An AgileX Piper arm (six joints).
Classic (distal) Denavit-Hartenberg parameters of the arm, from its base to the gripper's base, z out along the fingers. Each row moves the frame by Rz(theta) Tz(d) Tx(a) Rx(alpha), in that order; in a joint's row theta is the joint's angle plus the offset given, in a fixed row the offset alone. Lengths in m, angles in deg.
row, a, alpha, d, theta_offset
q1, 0, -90, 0.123, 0
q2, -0.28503, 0, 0, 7.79
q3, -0.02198, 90, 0, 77.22
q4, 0, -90, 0.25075, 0
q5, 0, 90, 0, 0
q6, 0, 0, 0.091, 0
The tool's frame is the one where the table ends.
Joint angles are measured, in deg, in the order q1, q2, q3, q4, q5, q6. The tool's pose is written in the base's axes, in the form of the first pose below.
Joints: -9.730, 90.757, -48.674, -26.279, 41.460, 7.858
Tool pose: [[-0.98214 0.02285 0.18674 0.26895], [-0.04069 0.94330 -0.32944 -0.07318], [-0.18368 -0.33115 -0.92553 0.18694], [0 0 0 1]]
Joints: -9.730, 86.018, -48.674, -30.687, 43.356, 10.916
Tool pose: [[-0.97014 0.06097 0.23477 0.26039], [-0.03810 0.91757 -0.39574 -0.07700], [-0.23955 -0.39287 -0.88785 0.21099], [0 0 0 1]]
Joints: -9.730, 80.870, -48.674, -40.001, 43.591, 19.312
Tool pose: [[-0.93357 0.15741 0.32197 0.25244], [-0.02867 0.86271 -0.50489 -0.08421], [-0.35724 -0.48058 -0.80088 0.23998], [0 0 0 1]]
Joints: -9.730, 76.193, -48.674, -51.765, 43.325, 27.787
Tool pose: [[-0.87800 0.24560 0.41084 0.24452], [-0.06962 0.78367 -0.61726 -0.09169], [-0.47357 -0.57056 -0.67097 0.26963], [0 0 0 1]]
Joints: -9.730, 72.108, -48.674, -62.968, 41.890, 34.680
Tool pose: [[-0.80664 0.31376 0.50089 0.23761], [-0.15256 0.70820 -0.68933 -0.09566], [-0.57102 -0.63245 -0.52340 0.29750], [0 0 0 1]]
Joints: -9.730, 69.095, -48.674, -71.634, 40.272, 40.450
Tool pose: [[-0.73539 0.36988 0.56780 0.23192], [-0.22557 0.65650 -0.71981 -0.09641], [-0.63900 -0.65742 -0.39935 0.31872], [0 0 0 1]]
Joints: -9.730, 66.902, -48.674, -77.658, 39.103, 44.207
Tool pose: [[-0.68099 0.40520 0.60997 0.22688], [-0.28336 0.62226 -0.72972 -0.09579], [-0.67525 -0.66978 -0.30894 0.33378], [0 0 0 1]]
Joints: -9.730, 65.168, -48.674, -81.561, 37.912, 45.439
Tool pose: [[-0.64578 0.41399 0.64154 0.22255], [-0.33876 0.59765 -0.72667 -0.09428], [-0.68426 -0.68660 -0.24571 0.34468], [0 0 0 1]]
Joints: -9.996, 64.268, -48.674, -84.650, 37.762, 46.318
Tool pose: [[-0.63179 0.42372 0.64908 0.21930], [-0.37218 0.56871 -0.73352 -0.09499], [-0.67995 -0.70500 -0.20160 0.35128], [0 0 0 1]]
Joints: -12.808, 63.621, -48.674, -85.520, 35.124, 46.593
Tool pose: [[-0.62088 0.43699 0.65081 0.21516], [-0.37528 0.56320 -0.73618 -0.10244], [-0.68824 -0.70132 -0.18569 0.35455], [0 0 0 1]]
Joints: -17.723, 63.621, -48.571, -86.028, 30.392, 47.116
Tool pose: [[-0.61410 0.44829 0.64954 0.21139], [-0.36523 0.56816 -0.73743 -0.11577], [-0.69963 -0.69009 -0.18518 0.35415], [0 0 0 1]]
